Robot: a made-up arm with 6 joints. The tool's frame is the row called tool.
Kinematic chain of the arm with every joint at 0, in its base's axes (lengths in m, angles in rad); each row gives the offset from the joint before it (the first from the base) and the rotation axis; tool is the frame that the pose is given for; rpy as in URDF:
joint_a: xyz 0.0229 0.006 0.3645 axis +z
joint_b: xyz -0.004 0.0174 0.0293 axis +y
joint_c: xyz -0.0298 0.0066 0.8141 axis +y
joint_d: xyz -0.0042 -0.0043 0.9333 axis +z
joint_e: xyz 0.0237 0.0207 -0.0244 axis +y
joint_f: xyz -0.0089 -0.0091 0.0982 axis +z
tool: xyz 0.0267 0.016 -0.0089 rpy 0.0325 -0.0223 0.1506
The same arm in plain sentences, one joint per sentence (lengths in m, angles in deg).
The arm has six revolute joints in a row. What follows holds with every joint at zero, and every direction is one of the base frame's.
Joint 1 is mounted 0.0229 m along +x and 0.0060 m along +y and 0.3645 m along +z from the base frame's origin and turns about +z.
Joint 2 is mounted 0.0040 m along -x and 0.0174 m along +y and 0.0293 m along +z from joint 1 and turns about +y.
Joint 3 is mounted 0.0298 m along -x and 0.0066 m along +y and 0.8141 m along +z from joint 2 and turns about +y.
Joint 4 is mounted 0.0042 m along -x and 0.0043 m along -y and 0.9333 m along +z from joint 3 and turns about +z.
Joint 5 is mounted 0.0237 m along +x and 0.0207 m along +y and 0.0244 m along -z from joint 4 and turns about +y.
Joint 6 is mounted 0.0089 m along -x and 0.0091 m along -y and 0.0982 m along +z from joint 5 and turns about +z.
The tool frame, which is the frame that the pose is given for, is mounted 0.0267 m along +x and 0.0160 m along +y and 0.0089 m along -z from joint 6; its axes are the base frame's turned by roll 1.86, pitch -1.28 and yaw 8.63 deg (as in URDF: about the fixed x, then y, then z).

